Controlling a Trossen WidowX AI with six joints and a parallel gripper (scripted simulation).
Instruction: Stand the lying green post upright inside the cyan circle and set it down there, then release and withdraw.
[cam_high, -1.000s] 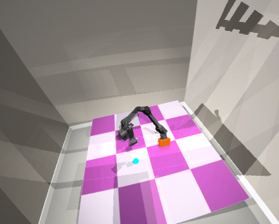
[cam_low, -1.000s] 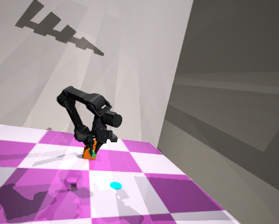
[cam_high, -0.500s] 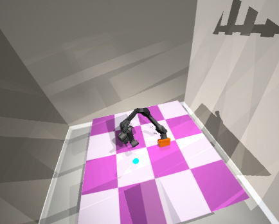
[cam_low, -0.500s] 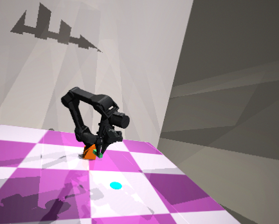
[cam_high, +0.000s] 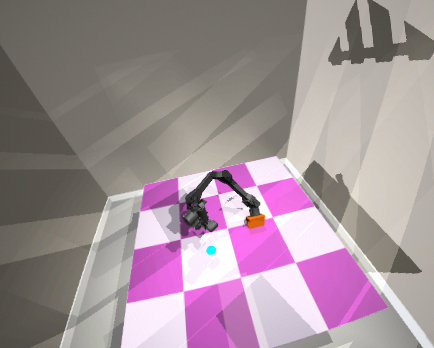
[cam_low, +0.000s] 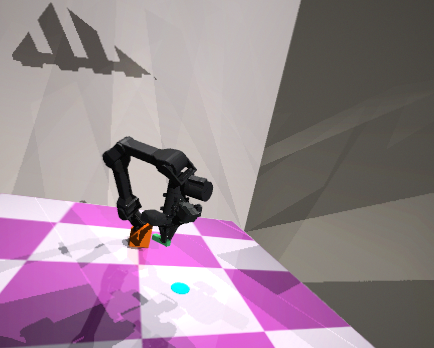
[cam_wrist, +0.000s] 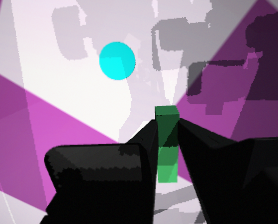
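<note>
Now: gripper tip 15 cm above the cyan circle, 8 cm to the right of it and 1 cm past it. The rest, counted from my gripper tip: green post 2 cm behind, 1 cm to the right.
</note>
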